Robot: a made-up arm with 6 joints. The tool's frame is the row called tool.
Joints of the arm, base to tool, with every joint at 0 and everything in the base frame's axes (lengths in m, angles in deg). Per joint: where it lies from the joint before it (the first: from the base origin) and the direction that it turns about. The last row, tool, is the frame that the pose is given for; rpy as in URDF.
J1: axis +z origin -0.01 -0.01 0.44
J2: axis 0.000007 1 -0.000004 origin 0 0.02 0
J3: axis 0.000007 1 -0.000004 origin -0.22 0.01 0
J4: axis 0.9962 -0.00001 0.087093 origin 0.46 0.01 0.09
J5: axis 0.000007 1 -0.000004 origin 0.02 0.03 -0.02
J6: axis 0.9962 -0.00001 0.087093 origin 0.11 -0.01 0
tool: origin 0 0 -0.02 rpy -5.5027 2.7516 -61.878
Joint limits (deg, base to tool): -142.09..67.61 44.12..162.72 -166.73..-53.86 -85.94..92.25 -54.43..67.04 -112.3..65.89
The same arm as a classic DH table. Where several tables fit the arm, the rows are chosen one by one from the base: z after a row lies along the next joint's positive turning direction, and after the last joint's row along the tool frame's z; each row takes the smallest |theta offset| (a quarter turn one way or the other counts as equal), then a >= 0, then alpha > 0; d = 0 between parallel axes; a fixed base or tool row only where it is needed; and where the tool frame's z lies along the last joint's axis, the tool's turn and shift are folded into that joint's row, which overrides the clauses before.
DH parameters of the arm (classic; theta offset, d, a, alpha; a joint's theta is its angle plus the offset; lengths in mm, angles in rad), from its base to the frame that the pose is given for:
base (fixed): 0.7854 0 -14.1 0
J1: -0.7854 440 0 -1.5708
J2: 0 0 -220 0
J3: 1.4836 40 -49.6 1.5708
J4: 0 484.3 21.7 -1.5708
J5: 0 20 9.6 1.5708
J6: 1.5677 111.8 0.1 -1.3763
tool (fixed): -2.648 -20.3 0 0
Joint limits (rad, base to tool): -2.4799..1.18 0.77..2.84 -2.91..-0.94 -1.4999..1.6101 -0.95..1.1701 -1.96..1.15

